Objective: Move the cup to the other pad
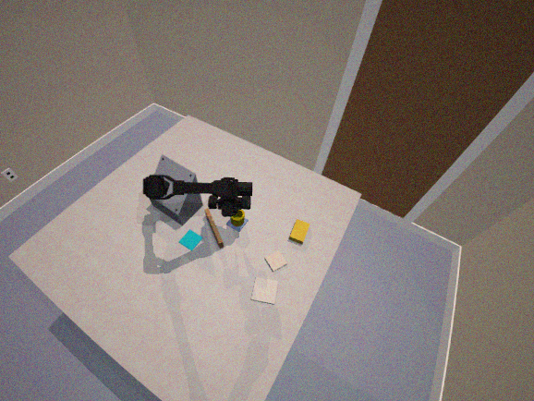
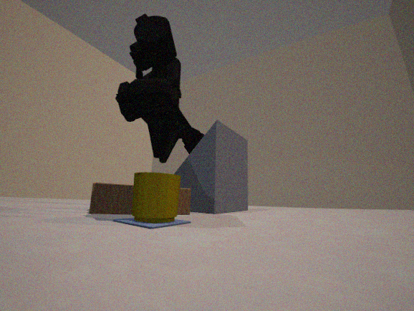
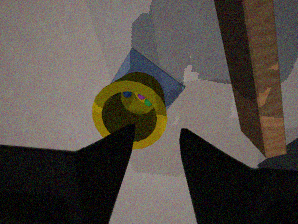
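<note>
The yellow cup is 7 cm below my gripper tip, 2 cm to the left of it and 2 cm ahead of it. From my gripper tip the other things lie so: wooden bar: 9 cm to the right, 8 cm below, 5 cm behind; blue pad: 11 cm below, 2 cm to the left, 2 cm ahead.
</note>
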